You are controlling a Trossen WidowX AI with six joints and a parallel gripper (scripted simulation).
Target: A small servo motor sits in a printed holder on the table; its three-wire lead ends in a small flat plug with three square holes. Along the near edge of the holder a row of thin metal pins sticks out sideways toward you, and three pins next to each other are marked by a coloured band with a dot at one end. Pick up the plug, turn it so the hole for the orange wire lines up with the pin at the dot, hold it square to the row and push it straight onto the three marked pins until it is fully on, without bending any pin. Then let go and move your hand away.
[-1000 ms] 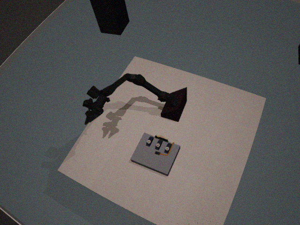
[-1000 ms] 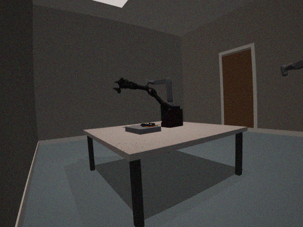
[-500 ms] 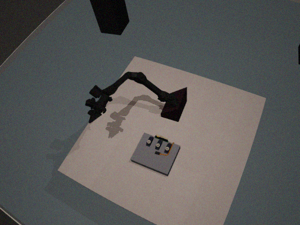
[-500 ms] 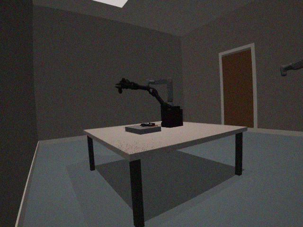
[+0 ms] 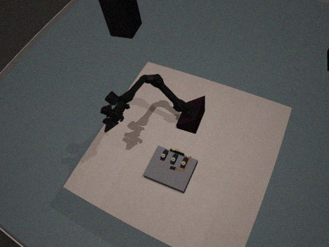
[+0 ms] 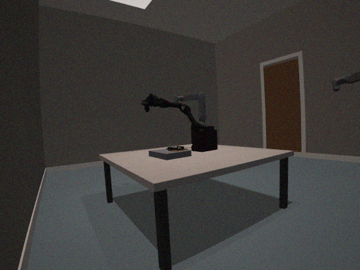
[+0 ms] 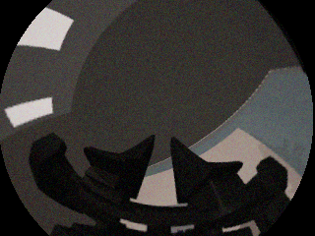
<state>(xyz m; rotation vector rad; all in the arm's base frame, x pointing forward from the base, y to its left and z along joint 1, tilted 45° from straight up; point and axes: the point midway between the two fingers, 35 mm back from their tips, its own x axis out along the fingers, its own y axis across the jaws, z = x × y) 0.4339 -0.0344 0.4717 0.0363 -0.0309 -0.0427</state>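
Right now my gripper tip is 20 mm past the grey printed holder, 310 mm to the right of it and 470 mm above it.
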